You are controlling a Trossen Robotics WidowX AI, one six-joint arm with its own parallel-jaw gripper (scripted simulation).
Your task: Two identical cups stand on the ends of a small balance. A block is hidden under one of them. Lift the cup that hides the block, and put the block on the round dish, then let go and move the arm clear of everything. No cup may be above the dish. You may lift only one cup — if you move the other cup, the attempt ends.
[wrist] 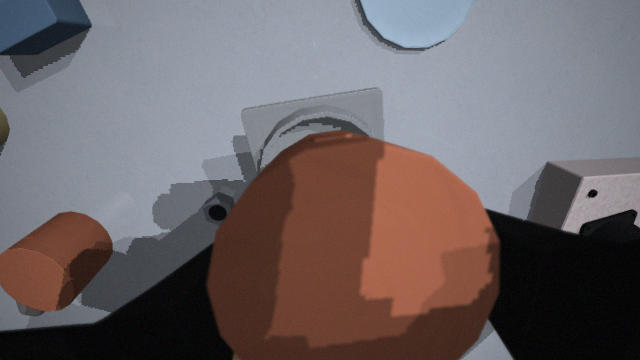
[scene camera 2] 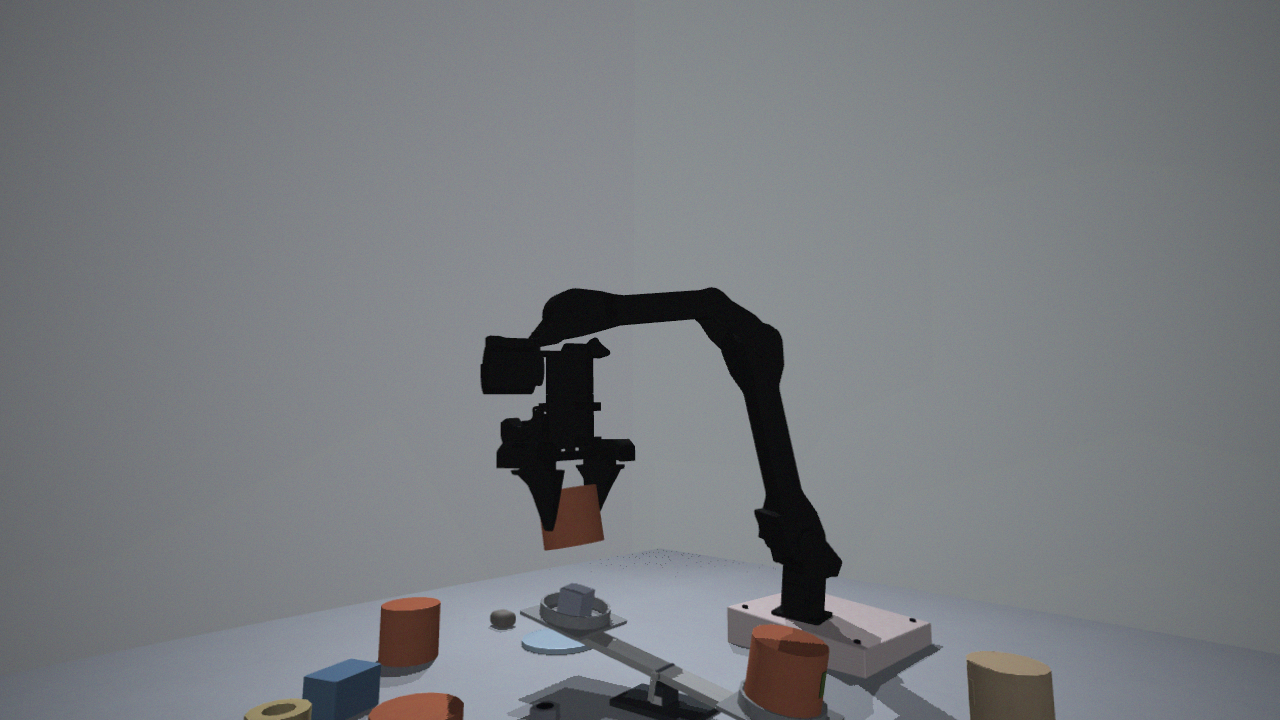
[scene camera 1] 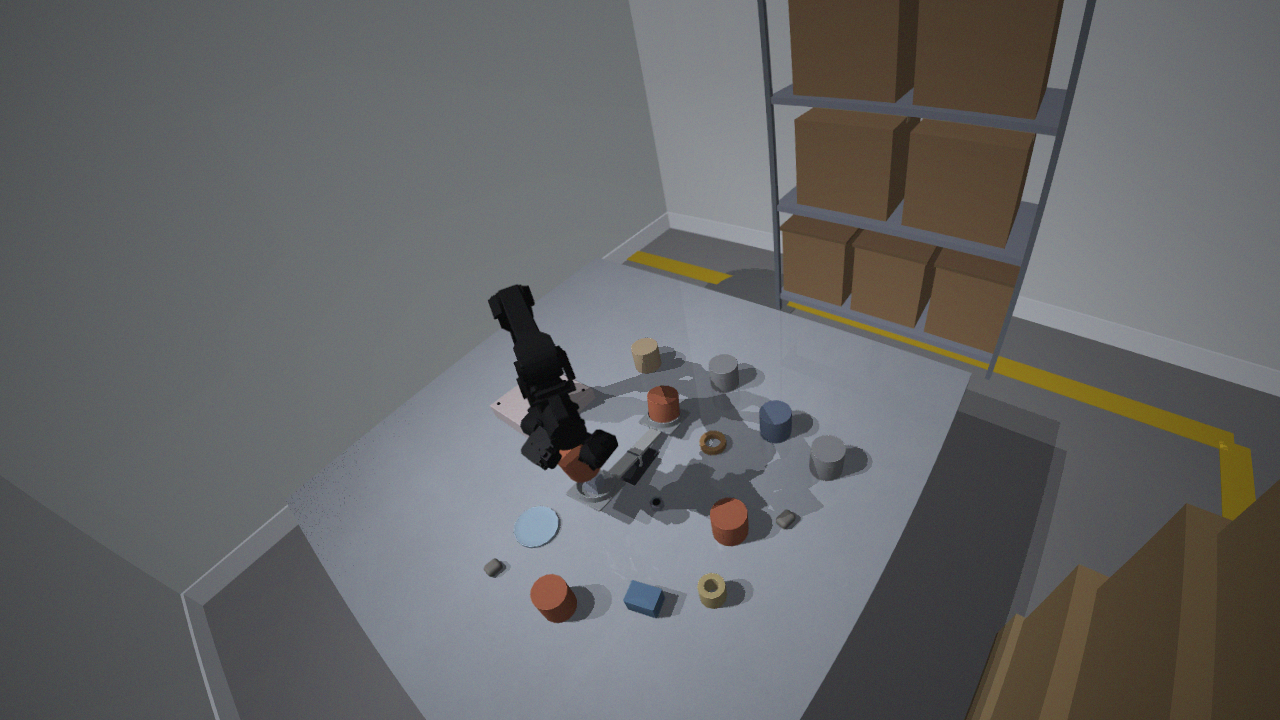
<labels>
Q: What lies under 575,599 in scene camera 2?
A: A grey block.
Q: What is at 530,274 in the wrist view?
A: My gripper.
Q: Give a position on a tan ring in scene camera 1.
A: At 709,581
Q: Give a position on a pale blue round dish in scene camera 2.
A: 547,641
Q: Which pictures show my gripper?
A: The wrist view, scene camera 2 and scene camera 1: all of them.
</labels>
